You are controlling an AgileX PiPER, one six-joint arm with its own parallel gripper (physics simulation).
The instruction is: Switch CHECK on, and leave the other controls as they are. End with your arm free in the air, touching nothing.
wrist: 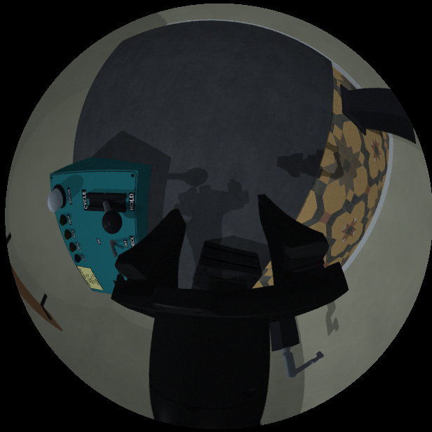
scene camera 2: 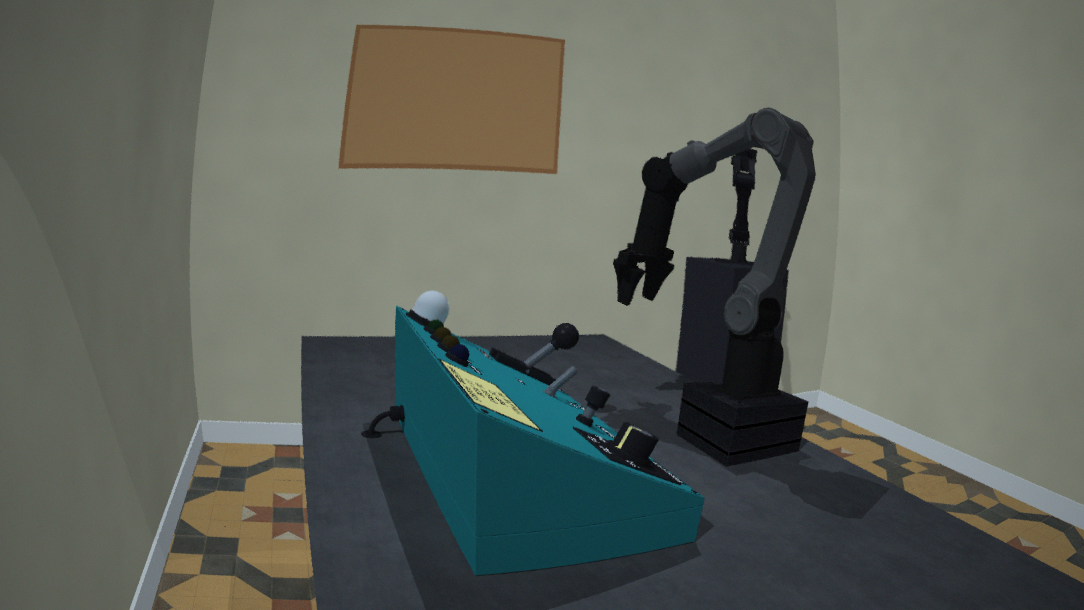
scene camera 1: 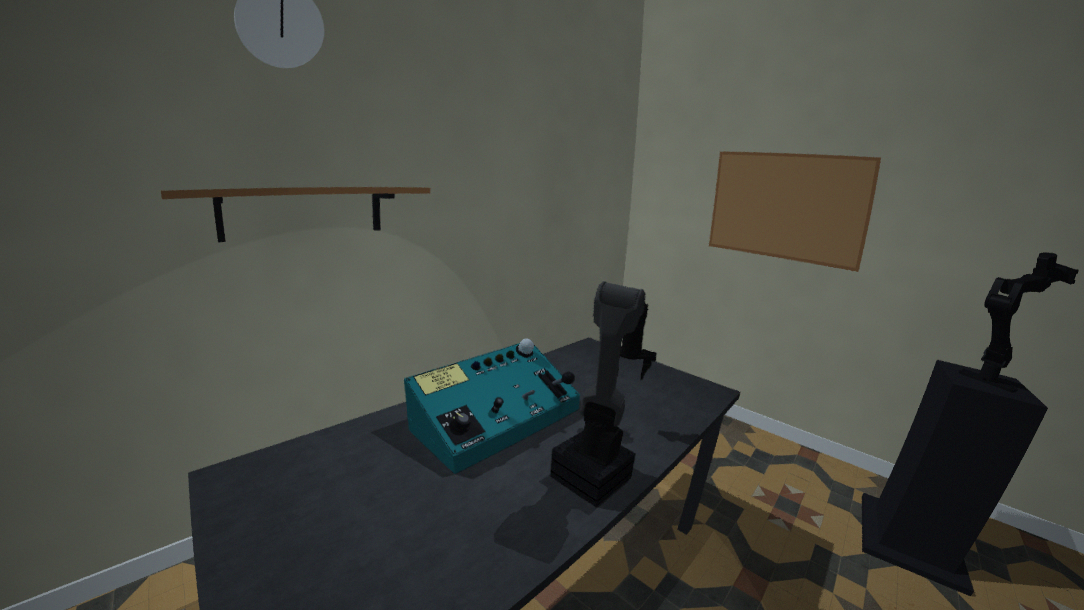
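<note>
The teal control box (scene camera 1: 485,394) (scene camera 2: 576,485) (wrist: 142,200) stands on the table. Its CHECK switch (scene camera 1: 529,395) (scene camera 2: 562,380) (wrist: 114,248) is a small grey toggle, between the ball lever and a black-capped switch. In scene camera 2 it leans toward the panel's low front edge, the side where the wrist view shows OFF. The small lamps look dark. My gripper (scene camera 2: 636,300) (wrist: 218,210) is open and empty. It hangs in the air beyond the box's ball-lever end, apart from the box and the table. In scene camera 1 it is partly hidden behind the arm.
The ball lever (scene camera 1: 567,377) (scene camera 2: 564,336) (wrist: 111,221) sticks up between CHECK and my gripper's side. The black-capped switch (scene camera 1: 497,405) (scene camera 2: 596,398) and rotary knob (scene camera 1: 460,419) (scene camera 2: 635,442) lie beyond CHECK. A white dome (scene camera 1: 526,346) (scene camera 2: 432,306) (wrist: 56,200) tops the panel. Another arm stands on a pedestal (scene camera 1: 962,455).
</note>
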